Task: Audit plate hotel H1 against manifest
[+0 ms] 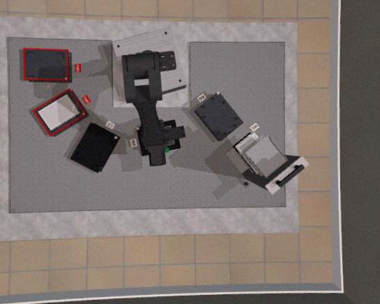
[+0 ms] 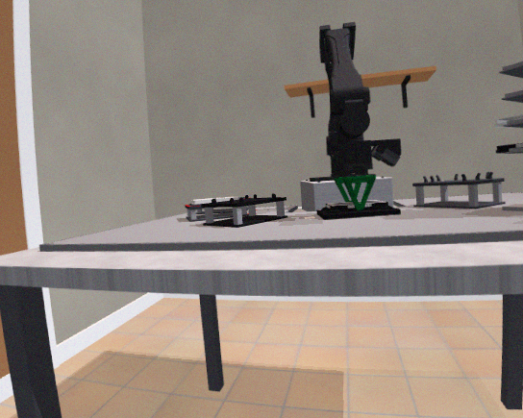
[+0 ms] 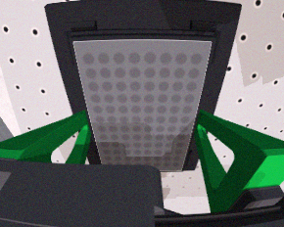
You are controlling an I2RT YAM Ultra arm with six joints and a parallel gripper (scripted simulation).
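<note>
Now: the recovery nest N6 2 cm below my hand. Round my hand: regrip nest RG: 5 cm behind, 26 cm to the left, 3 cm above; then landing nest L1: 25 cm to the right, 2 cm above; then white plate: 16 cm behind, 36 cm to the right, 3 cm above.
</note>
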